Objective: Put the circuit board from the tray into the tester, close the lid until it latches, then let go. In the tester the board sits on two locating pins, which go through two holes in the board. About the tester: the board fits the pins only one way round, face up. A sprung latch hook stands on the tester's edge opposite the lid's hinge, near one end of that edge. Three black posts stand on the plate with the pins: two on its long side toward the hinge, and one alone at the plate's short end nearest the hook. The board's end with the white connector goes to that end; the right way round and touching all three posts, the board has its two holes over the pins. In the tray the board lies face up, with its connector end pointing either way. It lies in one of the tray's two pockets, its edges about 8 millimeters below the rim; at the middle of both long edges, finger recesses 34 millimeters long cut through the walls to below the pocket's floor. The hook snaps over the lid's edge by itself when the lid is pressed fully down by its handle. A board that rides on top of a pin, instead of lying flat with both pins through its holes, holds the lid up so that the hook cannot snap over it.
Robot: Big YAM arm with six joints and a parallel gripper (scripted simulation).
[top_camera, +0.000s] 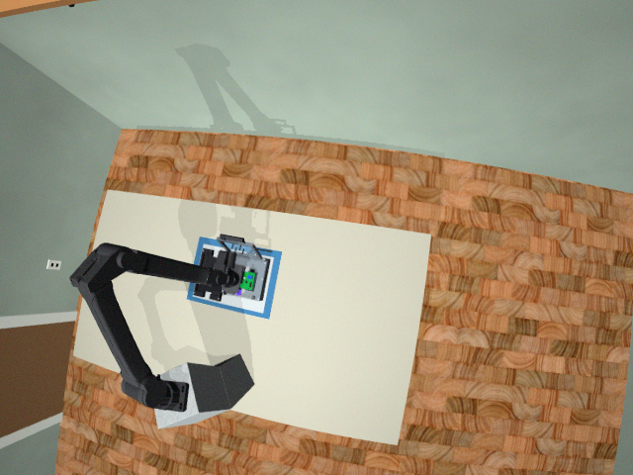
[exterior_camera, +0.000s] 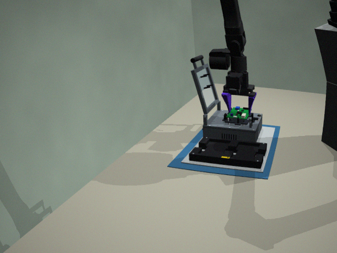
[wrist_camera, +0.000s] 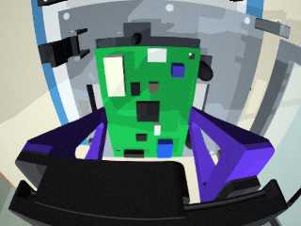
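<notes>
Now: hand right at the green circuit board. From my hand the other things lie so: tester (40 mm ahead, 30 mm to the left, 20 mm above); tester lid (120 mm ahead, 90 mm above, 20 mm to the right); tester plate (20 mm below, 10 mm to the left, 10 mm ahead).
</notes>
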